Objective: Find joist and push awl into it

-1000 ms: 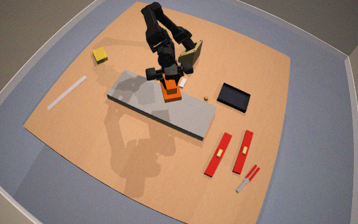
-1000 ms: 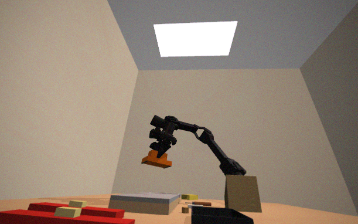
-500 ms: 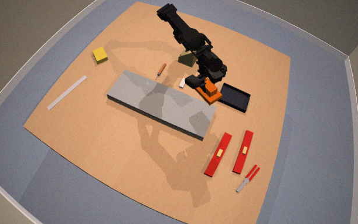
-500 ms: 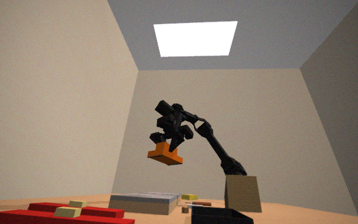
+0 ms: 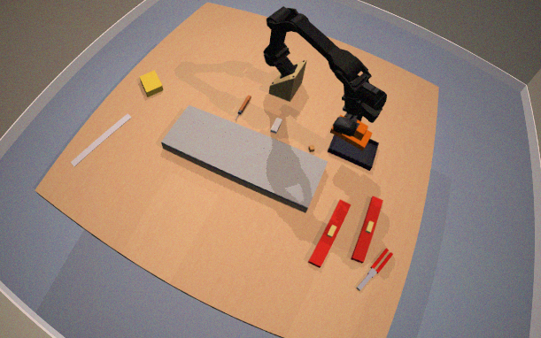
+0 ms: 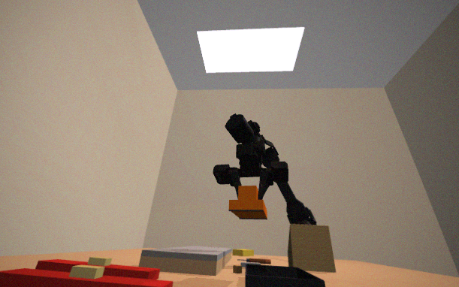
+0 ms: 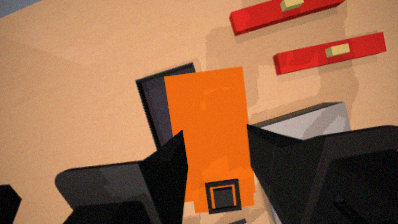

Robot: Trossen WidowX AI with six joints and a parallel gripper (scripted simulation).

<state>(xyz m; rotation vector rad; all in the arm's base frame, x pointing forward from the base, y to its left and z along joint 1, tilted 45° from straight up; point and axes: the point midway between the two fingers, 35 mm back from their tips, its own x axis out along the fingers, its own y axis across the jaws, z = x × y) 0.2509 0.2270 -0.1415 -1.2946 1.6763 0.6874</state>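
Right now my gripper tip is 4 cm to the left of the square indicator, 3 cm below it and 1 cm past it. From my gripper tip the other things lie so: brown cube (14 cm below, 11 cm to the right, 1 cm ahead); then dark tray (14 cm below, 5 cm behind, 3 cm to the left); then orange stud finder (2 cm to the right, 2 cm above, 1 cm behind).
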